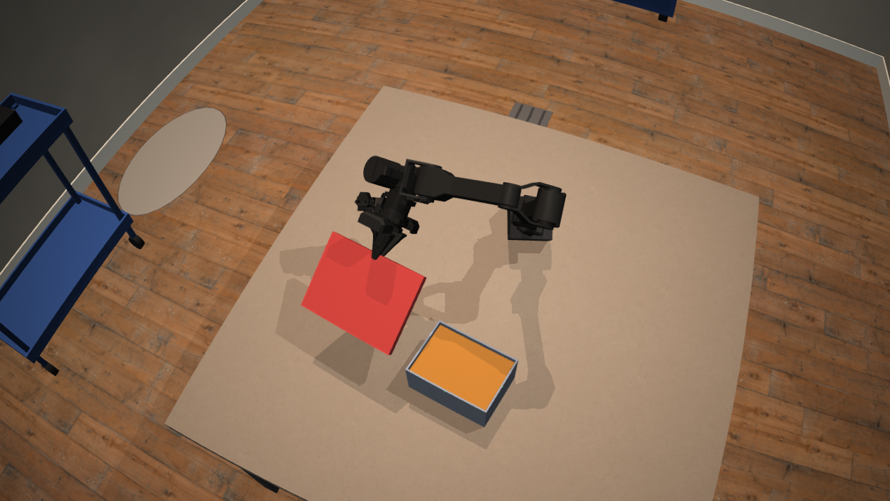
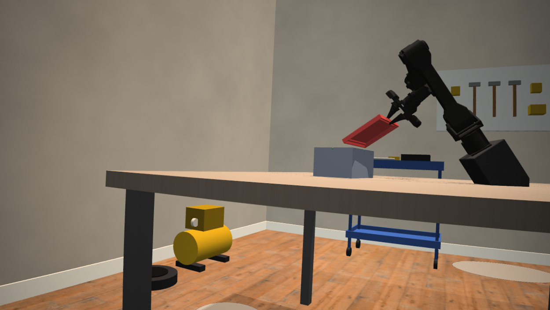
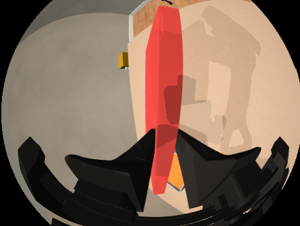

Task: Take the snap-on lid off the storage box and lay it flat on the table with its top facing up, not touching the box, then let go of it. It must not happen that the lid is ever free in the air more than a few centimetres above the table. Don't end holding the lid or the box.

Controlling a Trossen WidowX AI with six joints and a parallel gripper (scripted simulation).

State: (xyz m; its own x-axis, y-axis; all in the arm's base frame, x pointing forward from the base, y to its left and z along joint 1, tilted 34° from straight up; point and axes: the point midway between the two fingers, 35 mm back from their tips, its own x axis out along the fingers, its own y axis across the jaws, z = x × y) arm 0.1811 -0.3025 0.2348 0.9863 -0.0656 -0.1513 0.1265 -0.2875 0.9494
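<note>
Now: the red lid 10 cm ahead of my hand, 1 cm to the right of it and 6 cm below it. The rest, counted from my hand: storage box (13 cm ahead, 24 cm to the left, 20 cm below).
</note>
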